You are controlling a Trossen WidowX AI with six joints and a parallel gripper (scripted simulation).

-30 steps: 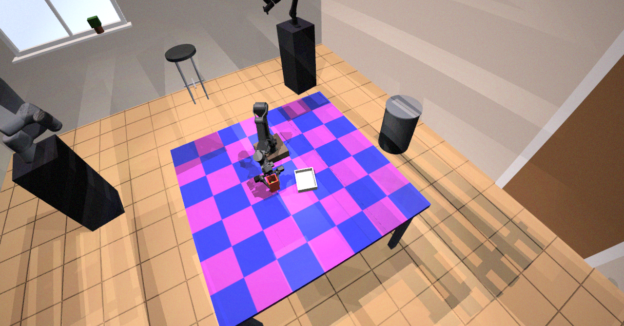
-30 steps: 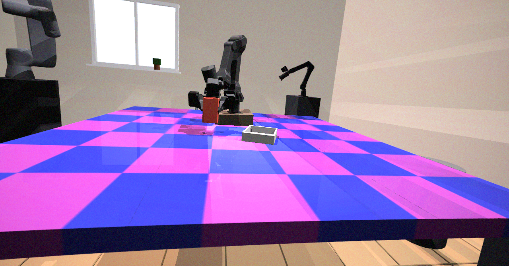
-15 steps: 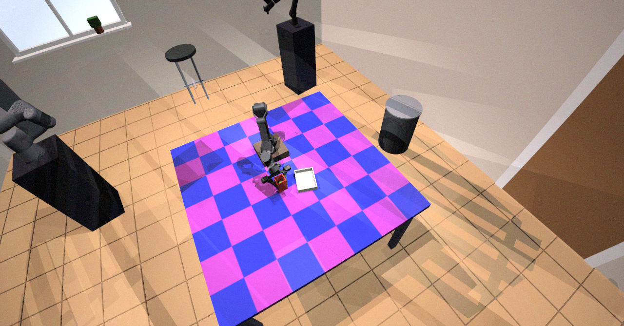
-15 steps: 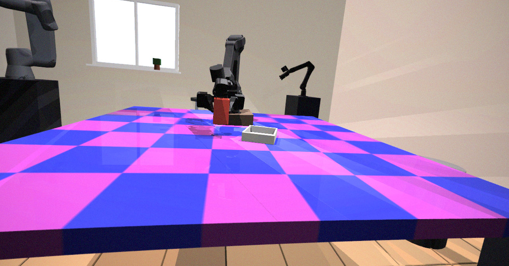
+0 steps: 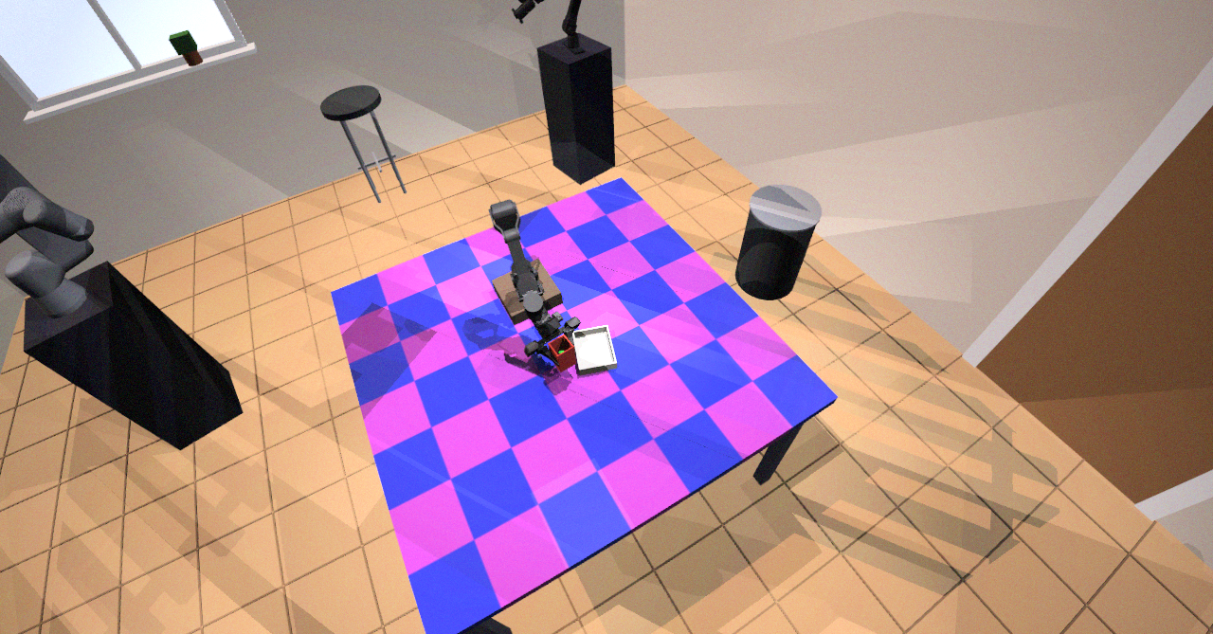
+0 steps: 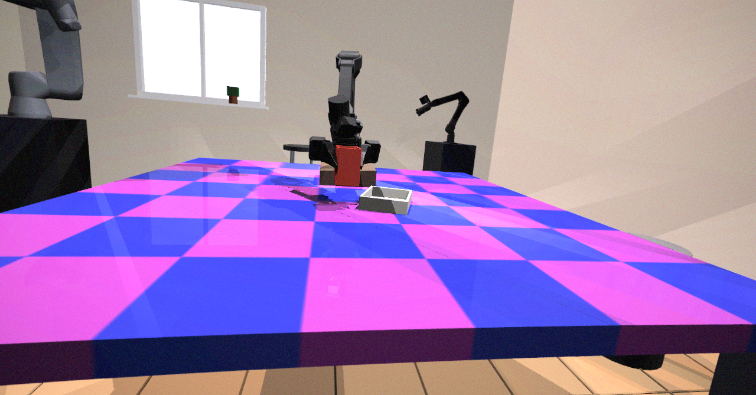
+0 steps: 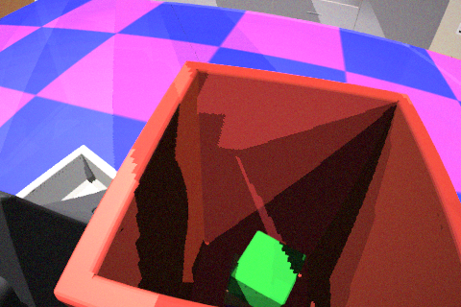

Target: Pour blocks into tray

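Right now the white shallow tray is 120 mm to the left of my gripper tip, 100 mm below it and 20 mm behind it. Also, from my gripper tip: green block (30 mm behind); then red square cup (30 mm behind, 20 mm below).
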